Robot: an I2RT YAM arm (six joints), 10 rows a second.
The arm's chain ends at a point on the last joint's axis. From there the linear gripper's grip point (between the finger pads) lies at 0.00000 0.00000 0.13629 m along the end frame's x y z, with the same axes.
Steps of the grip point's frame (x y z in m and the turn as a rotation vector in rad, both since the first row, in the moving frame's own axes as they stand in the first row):
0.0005, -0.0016, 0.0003, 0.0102, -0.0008, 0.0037
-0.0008, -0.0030, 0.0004, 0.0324, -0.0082, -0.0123
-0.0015, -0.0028, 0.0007, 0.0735, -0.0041, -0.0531
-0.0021, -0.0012, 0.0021, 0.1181, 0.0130, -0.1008
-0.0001, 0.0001, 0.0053, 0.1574, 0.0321, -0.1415
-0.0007, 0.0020, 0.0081, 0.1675, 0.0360, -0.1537
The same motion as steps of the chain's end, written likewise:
0.0006, -0.0002, 0.0003, 0.0102, -0.0008, 0.0037
0.0003, 0.0014, 0.0005, 0.0324, -0.0082, -0.0123
-0.0007, 0.0072, 0.0011, 0.0735, -0.0041, -0.0531
-0.0031, 0.0149, 0.0031, 0.1181, 0.0130, -0.1008
-0.0029, 0.0217, 0.0071, 0.1574, 0.0321, -0.1415
-0.0038, 0.0250, 0.0101, 0.1675, 0.0360, -0.1537

